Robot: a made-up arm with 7 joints.
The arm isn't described. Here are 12 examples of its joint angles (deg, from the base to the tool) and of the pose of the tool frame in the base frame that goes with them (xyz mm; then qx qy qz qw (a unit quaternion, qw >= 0)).
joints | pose
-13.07 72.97 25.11 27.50 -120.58 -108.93 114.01 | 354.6 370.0 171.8 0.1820 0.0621 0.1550 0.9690
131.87 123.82 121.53 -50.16 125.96 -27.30 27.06 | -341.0 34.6 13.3 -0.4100 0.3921 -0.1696 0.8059
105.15 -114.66 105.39 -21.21 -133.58 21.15 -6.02 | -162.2 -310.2 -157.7 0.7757 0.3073 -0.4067 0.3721
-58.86 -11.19 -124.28 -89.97 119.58 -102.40 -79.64 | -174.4 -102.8 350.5 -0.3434 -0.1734 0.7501 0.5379
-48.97 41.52 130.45 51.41 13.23 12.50 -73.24 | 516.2 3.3 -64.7 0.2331 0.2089 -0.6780 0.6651
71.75 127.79 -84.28 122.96 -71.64 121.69 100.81 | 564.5 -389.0 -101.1 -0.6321 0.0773 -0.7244 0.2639
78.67 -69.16 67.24 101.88 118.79 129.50 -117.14 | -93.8 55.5 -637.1 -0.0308 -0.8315 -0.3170 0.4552
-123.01 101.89 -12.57 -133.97 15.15 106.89 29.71 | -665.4 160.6 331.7 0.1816 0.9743 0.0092 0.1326
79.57 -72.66 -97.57 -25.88 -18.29 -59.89 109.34 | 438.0 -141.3 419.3 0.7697 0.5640 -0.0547 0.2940
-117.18 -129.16 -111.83 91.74 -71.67 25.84 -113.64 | -272.7 413.2 277.1 -0.1007 0.7932 0.4078 0.4409
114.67 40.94 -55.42 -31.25 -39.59 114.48 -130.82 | 455.6 -643.9 -455.6 0.7858 0.4978 0.3498 0.1107
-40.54 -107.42 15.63 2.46 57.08 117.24 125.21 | 93.4 24.6 -355.5 0.3750 0.3039 0.4392 0.7577
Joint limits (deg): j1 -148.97..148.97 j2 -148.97..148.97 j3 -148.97..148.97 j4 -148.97..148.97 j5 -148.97..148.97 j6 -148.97..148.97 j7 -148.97..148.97
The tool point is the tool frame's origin. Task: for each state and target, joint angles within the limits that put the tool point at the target. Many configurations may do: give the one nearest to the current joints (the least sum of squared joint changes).
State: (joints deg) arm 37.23 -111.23 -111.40 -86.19 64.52 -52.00 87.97
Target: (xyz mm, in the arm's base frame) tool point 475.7 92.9 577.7
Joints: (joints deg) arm 27.71 -90.24 -106.15 -86.58 62.54 -46.75 93.24
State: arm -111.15 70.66 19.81 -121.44 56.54 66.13 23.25
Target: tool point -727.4 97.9 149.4
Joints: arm -124.35 79.26 -20.76 -106.44 77.45 79.87 41.96
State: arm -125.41 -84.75 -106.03 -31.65 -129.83 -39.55 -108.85
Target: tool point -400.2 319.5 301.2
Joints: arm -135.65 -103.21 -95.88 -43.43 -135.38 -43.51 -105.17
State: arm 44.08 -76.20 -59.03 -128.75 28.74 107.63 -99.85
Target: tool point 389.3 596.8 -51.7
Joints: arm 23.08 -78.58 -64.48 -126.85 20.48 106.01 -98.50
